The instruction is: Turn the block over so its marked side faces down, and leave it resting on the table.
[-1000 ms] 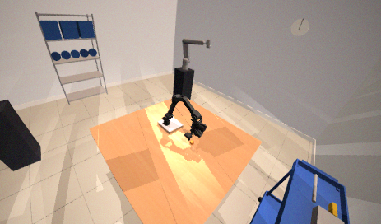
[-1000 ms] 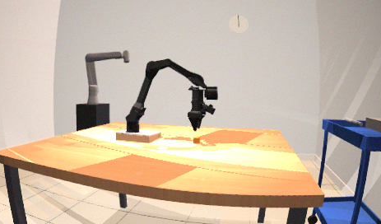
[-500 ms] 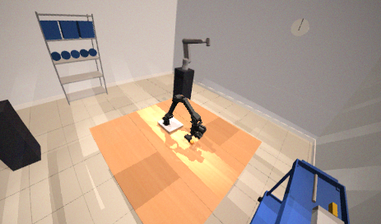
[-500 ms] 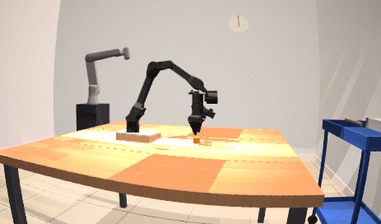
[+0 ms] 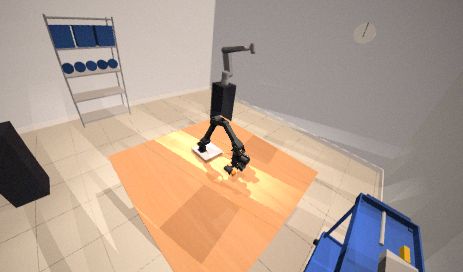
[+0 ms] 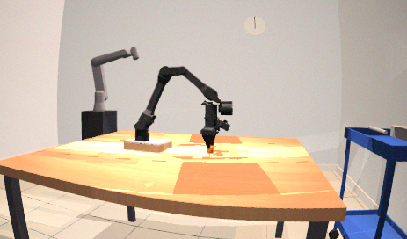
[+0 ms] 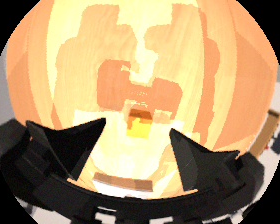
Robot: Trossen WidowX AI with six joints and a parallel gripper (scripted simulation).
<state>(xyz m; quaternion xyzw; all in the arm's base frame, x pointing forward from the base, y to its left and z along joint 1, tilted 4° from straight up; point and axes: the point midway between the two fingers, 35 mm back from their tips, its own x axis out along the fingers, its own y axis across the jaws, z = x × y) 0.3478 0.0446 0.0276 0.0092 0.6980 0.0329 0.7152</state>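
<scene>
Now: the orange block 10 mm behind my gripper tip and 10 mm below it.
</scene>
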